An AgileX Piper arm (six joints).
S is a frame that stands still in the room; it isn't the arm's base.
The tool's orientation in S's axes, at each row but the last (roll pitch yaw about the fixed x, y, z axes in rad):
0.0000, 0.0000, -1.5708
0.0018, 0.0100, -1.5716
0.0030, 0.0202, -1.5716
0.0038, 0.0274, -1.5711
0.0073, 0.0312, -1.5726
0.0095, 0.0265, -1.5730
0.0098, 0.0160, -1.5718
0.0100, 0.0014, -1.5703
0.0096, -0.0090, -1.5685
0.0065, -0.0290, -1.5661
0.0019, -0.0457, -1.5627
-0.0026, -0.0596, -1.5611
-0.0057, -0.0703, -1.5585
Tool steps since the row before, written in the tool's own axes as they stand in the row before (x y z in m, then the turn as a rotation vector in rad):
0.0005, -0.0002, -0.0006, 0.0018, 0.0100, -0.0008
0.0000, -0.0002, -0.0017, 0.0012, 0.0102, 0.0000
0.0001, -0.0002, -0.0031, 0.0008, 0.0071, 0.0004
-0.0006, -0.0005, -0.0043, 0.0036, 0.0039, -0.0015
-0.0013, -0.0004, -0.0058, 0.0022, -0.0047, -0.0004
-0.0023, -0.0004, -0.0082, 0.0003, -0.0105, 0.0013
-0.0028, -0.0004, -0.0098, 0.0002, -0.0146, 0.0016
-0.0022, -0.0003, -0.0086, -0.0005, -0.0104, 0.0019
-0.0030, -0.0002, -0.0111, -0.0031, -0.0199, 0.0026
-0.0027, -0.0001, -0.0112, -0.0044, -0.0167, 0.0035
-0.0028, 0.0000, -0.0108, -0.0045, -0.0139, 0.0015
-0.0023, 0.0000, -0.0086, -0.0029, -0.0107, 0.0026
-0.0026, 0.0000, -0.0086, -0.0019, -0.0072, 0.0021
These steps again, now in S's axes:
-0.0002, -0.0005, -0.0006, 0.0100, -0.0018, -0.0008
-0.0002, 0.0000, -0.0017, 0.0102, -0.0012, 0.0000
-0.0002, 0.0000, -0.0031, 0.0071, -0.0008, 0.0004
-0.0005, 0.0007, -0.0043, 0.0039, -0.0036, -0.0016
-0.0004, 0.0015, -0.0058, -0.0047, -0.0022, -0.0005
-0.0003, 0.0025, -0.0081, -0.0105, -0.0003, 0.0012
-0.0003, 0.0030, -0.0098, -0.0146, -0.0002, 0.0015
-0.0002, 0.0022, -0.0086, -0.0104, 0.0005, 0.0018
-0.0001, 0.0029, -0.0111, -0.0199, 0.0031, 0.0024
0.0000, 0.0024, -0.0113, -0.0167, 0.0044, 0.0033
0.0000, 0.0023, -0.0109, -0.0139, 0.0044, 0.0013
0.0000, 0.0018, -0.0087, -0.0107, 0.0029, 0.0025
-0.0001, 0.0020, -0.0088, -0.0072, 0.0020, 0.0020

